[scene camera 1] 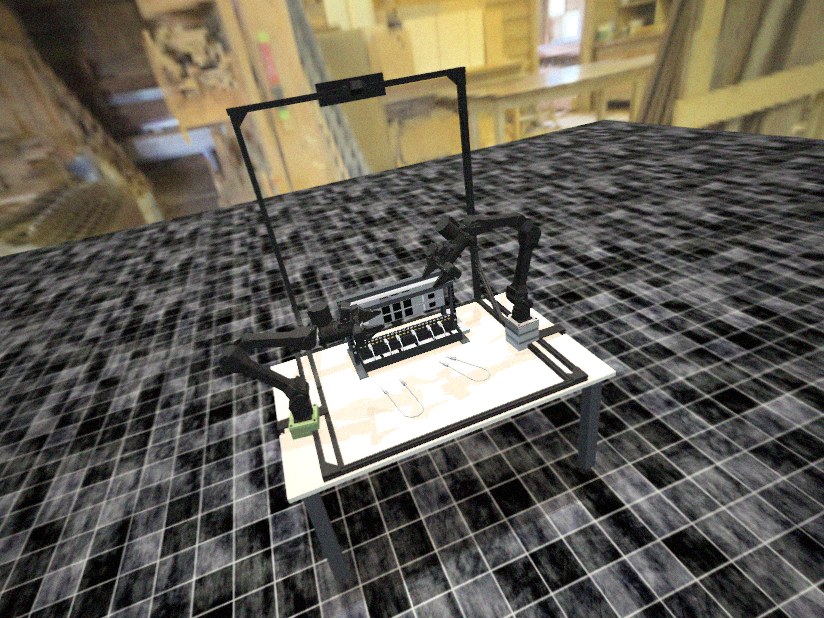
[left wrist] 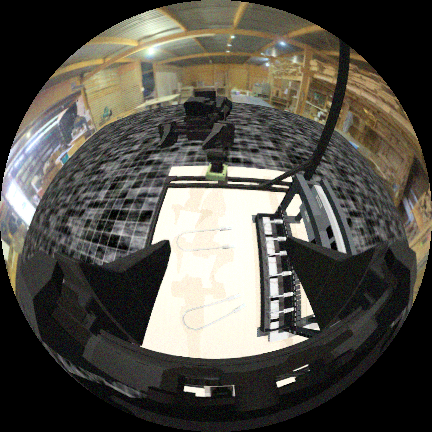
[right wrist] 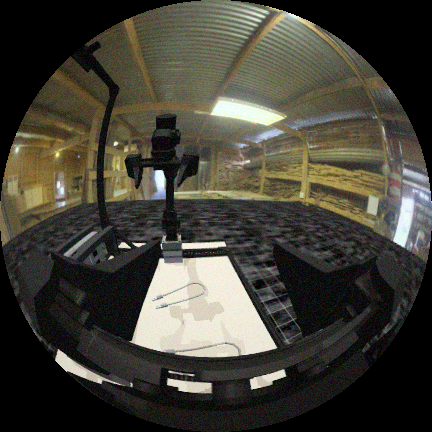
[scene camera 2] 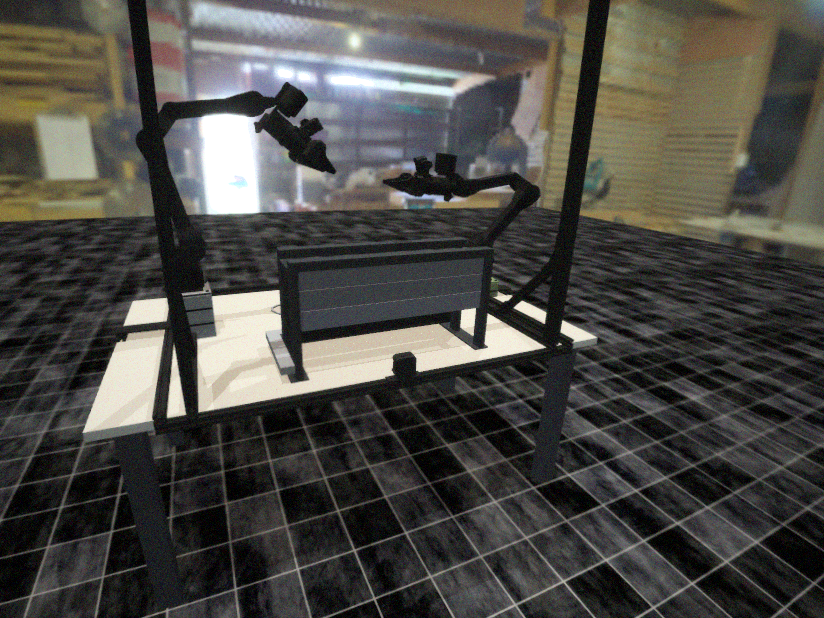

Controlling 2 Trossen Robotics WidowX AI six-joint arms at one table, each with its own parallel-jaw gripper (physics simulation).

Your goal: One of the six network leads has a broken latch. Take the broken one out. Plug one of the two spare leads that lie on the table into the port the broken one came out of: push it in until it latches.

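Frame: origin at the left arm's base, x ahead, y left, z up, level; centimetres.
Seen in the pictures: left gripper, between the fingertips: point(scene camera 1: 428, 282) point(left wrist: 229, 244) point(right wrist: 156, 186) point(scene camera 2: 329, 172); right gripper, between the fingertips: point(scene camera 1: 382, 318) point(left wrist: 179, 146) point(right wrist: 218, 248) point(scene camera 2: 386, 182); left arm's base, origin of its link: point(scene camera 1: 521, 317) point(left wrist: 221, 391) point(right wrist: 171, 238) point(scene camera 2: 189, 288); right arm's base, origin of its link: point(scene camera 1: 303, 415) point(left wrist: 216, 168).
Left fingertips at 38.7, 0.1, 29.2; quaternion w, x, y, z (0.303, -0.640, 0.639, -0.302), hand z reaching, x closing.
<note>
Offsets run from my left fingertips to a thing's top centre, as dx, dy, dz. "spot": to the spot under its first point. Level surfaces: height alone.
The black port rack @(+4.3, -18.8, -34.9) point(scene camera 1: 412, 353) point(left wrist: 263, 285) holds several plugged leads with pale plugs @(spot: +1.1, -20.7, -32.3) point(left wrist: 284, 274); they are too small to tell which latch is broken. One looped spare lead @(spot: +13.8, +12.7, -40.8) point(scene camera 1: 422, 404) point(left wrist: 178, 241) point(right wrist: 225, 343) lies on the table at picture left in scene camera 1. The other spare lead @(spot: -15.8, +11.1, -40.6) point(scene camera 1: 489, 373) point(left wrist: 184, 318) point(right wrist: 204, 290) lies to its right. My left gripper point(scene camera 1: 432, 277) point(scene camera 2: 332, 171) point(left wrist: 229, 244) point(right wrist: 156, 186) is open and empty, high above the table. My right gripper point(scene camera 1: 379, 320) point(scene camera 2: 385, 180) point(left wrist: 179, 146) point(right wrist: 218, 248) is open and empty, also raised.
A grey panel with dark square openings point(scene camera 1: 418, 306) stands behind the port rack; its back @(spot: +2.0, -36.9, -24.0) point(scene camera 2: 392, 292) shows in scene camera 2. A tall black gantry point(scene camera 1: 467, 146) point(scene camera 2: 577, 133) rises from the rear of the table. Dark rails point(scene camera 1: 459, 424) run along the edges of the white table @(dz -41.4) point(scene camera 1: 296, 475).
</note>
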